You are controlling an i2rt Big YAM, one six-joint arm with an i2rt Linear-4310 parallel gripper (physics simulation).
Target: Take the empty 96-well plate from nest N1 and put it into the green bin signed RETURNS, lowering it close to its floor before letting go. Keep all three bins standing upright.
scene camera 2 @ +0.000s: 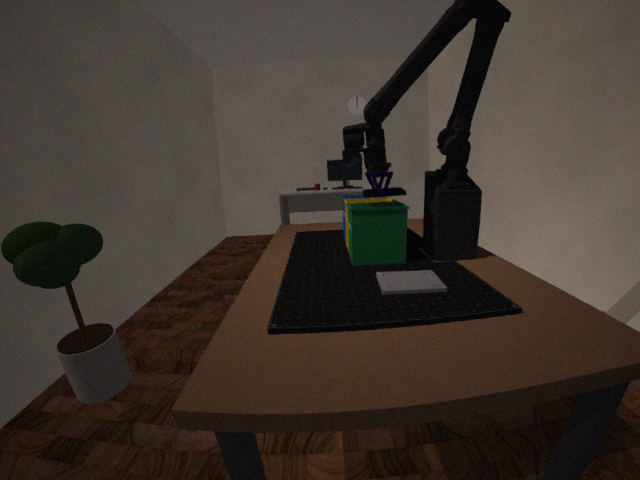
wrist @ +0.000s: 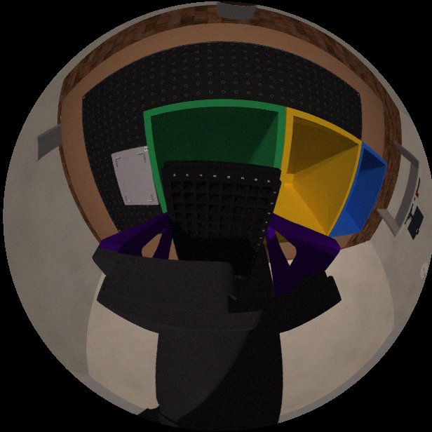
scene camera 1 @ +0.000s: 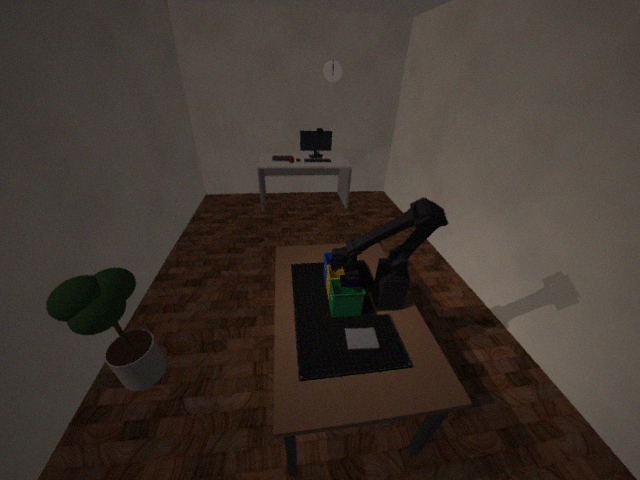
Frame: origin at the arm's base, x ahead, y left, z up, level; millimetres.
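Seen in the pictures: gripper, fingertip midpoint: [scene camera 2: 379,195] [scene camera 1: 349,281]; arm's base, origin of the base link: [scene camera 2: 451,180] [scene camera 1: 394,270].
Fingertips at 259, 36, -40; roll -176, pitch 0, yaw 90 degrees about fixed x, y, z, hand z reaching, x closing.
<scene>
Offsets run from my fingertips to a thing's middle, as dx, dy, dz. "spot": to the spot under its first point. Level surfaces: height alone.
A black 96-well plate @(spot: -47, +44, +14) [scene camera 2: 397,191] [wrist: 222,200] is held roughly level a little above the green bin's rim. My gripper [scene camera 2: 381,190] [wrist: 218,216] is shut on it, with purple fingers at its two sides. The green bin @(+12, +3, -120) [scene camera 1: 346,303] [scene camera 2: 378,235] [wrist: 215,131] stands upright. In the wrist view the plate covers the near part of its opening, and the plate's right edge lies near the wall shared with the yellow bin. The pale nest @(-41, +219, -203) [scene camera 1: 361,338] [scene camera 2: 410,282] [wrist: 134,176] holds no plate; its label cannot be read. The RETURNS sign does not show.
The yellow bin @(+15, -128, -120) [scene camera 1: 336,272] [wrist: 320,175] stands right beside the green one, with the blue bin @(+17, -259, -120) [scene camera 1: 327,259] [wrist: 364,196] beyond it, both upright. They stand on a black perforated mat @(dz -210) [scene camera 1: 315,341] [scene camera 2: 320,304] [wrist: 220,70]. The arm's base [scene camera 1: 391,290] [scene camera 2: 454,222] is close to the bins.
</scene>
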